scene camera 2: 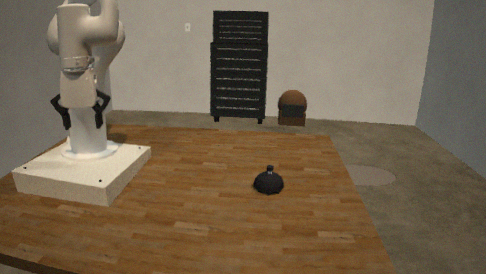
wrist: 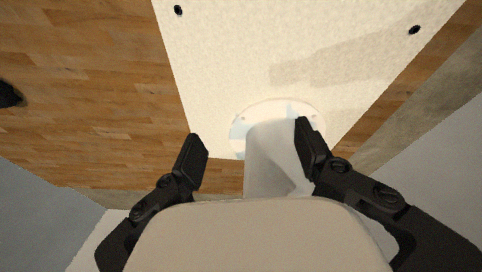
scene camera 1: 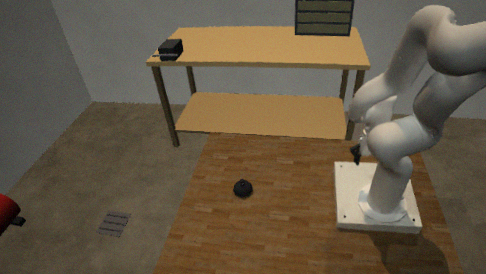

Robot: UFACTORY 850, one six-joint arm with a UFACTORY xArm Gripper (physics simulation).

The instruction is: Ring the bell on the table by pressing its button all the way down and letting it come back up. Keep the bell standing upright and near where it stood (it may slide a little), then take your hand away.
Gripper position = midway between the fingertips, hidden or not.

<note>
In view: my gripper [scene camera 2: 83,127].
My gripper shows as well in the wrist view [wrist: 246,136].
</note>
